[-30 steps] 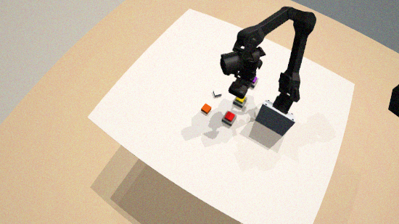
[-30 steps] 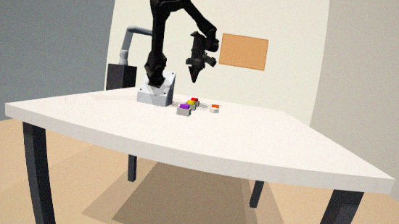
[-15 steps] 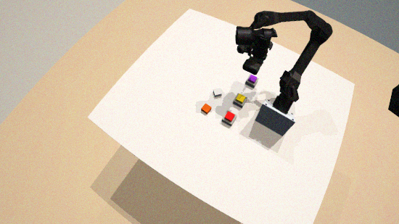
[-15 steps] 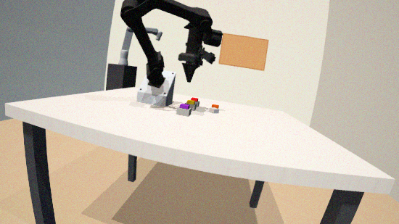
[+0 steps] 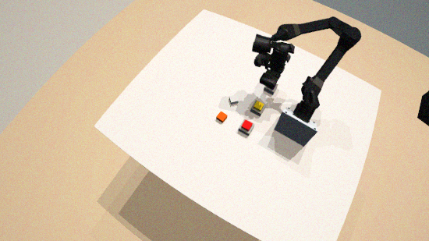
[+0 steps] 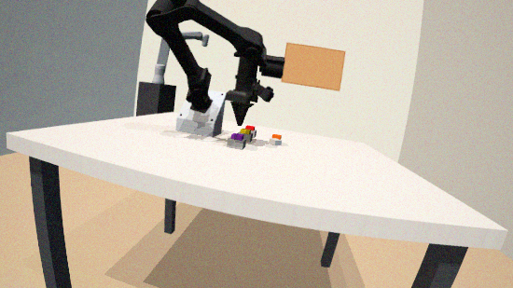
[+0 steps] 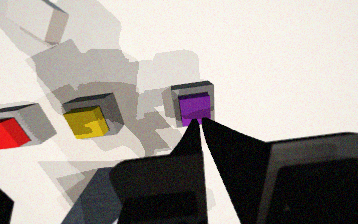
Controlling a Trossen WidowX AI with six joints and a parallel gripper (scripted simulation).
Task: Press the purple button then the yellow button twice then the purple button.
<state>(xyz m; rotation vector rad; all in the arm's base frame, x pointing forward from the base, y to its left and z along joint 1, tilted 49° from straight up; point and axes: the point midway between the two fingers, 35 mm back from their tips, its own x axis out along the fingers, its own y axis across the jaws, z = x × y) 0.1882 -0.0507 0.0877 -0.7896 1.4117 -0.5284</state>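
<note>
Right now the purple button is 3 cm below my gripper tip. Round my gripper tip: yellow button (12 cm to the left, 3 cm below, 2 cm behind); then red button (22 cm to the left, 3 cm below, 3 cm behind); then white block (15 cm to the left, 9 cm ahead, 6 cm below).
</note>
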